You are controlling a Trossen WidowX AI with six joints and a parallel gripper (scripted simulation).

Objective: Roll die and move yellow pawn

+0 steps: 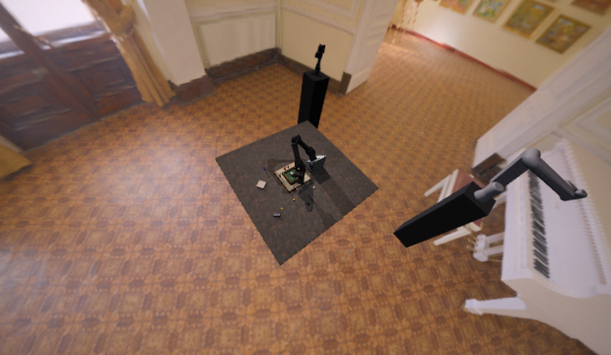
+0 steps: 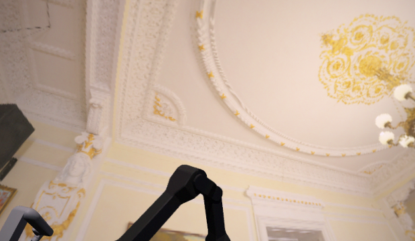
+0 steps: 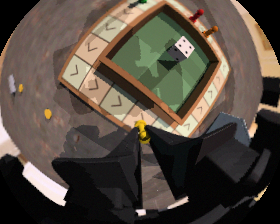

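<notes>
The yellow pawn lies 1 cm above my gripper tip. Also, from my gripper tip: white die (2 cm ahead, 13 cm to the right, 2 cm below); then green tray (2 cm ahead, 11 cm to the right, 4 cm below); then green pawn (14 cm ahead, 18 cm to the right, 2 cm below).
</notes>
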